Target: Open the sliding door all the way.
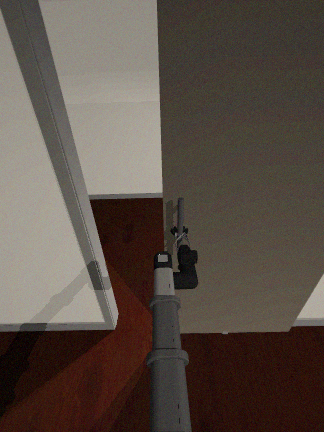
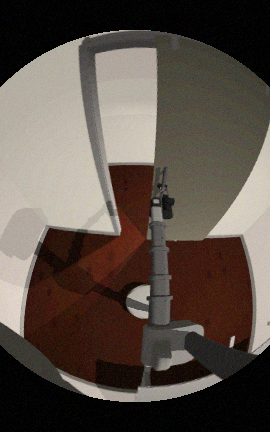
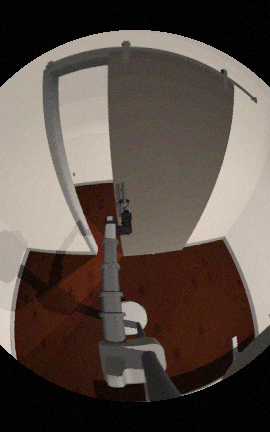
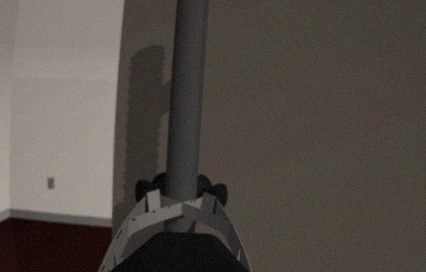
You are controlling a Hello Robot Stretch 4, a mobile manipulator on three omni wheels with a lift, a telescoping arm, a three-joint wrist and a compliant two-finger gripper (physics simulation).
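Pixels of known places: robot's base, link origin: (image 2: 143,300) (image 3: 127,316).
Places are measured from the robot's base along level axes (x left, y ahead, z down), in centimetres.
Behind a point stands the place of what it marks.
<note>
The grey-brown sliding door (image 1: 240,150) {z -132.9, x -31.2, y 85.8 cm} (image 2: 205,125) {z -148.5, x -32.3, y 85.7 cm} (image 3: 170,140) {z -144.4, x -40.1, y 85.6 cm} (image 4: 310,135) {z -103.9, x -21.0, y 86.0 cm} stands partly open. A gap shows between its left edge and the grey door frame (image 1: 67,150) {z -132.9, x 39.1, y 95.6 cm} (image 2: 90,100) {z -163.4, x 39.8, y 91.9 cm} (image 3: 52,115) {z -170.9, x 39.1, y 94.2 cm}. The door's upright round bar handle (image 1: 181,210) {z -110.8, x -8.3, y 79.3 cm} (image 2: 165,175) {z -109.3, x -8.8, y 79.4 cm} (image 3: 123,190) {z -109.6, x -8.2, y 79.4 cm} (image 4: 187,100) {z -106.0, x -8.2, y 79.3 cm} is near that left edge. My gripper (image 1: 179,231) {z -98.0, x -7.9, y 84.9 cm} (image 2: 162,187) {z -98.0, x -7.9, y 84.9 cm} (image 3: 124,202) {z -98.0, x -7.9, y 84.9 cm} (image 4: 181,188) {z -98.0, x -7.9, y 84.9 cm} is shut on the lower part of the handle, with a dark finger pad on each side of the bar. The bar's lower end is partly hidden by the fingers.
The overhead rail (image 3: 240,86) extends right beyond the door. White wall (image 1: 35,200) {z -111.0, x 59.8, y 93.4 cm} stands left of the frame. Through the gap show red-brown floor (image 1: 125,225) {z 2.8, x 50.6, y 233.9 cm} and a far white wall (image 1: 120,150) {z -79.4, x 59.0, y 317.8 cm}. My arm (image 1: 167,350) {z -110.6, x 0.0, y 27.5 cm} reaches toward the door's left edge.
</note>
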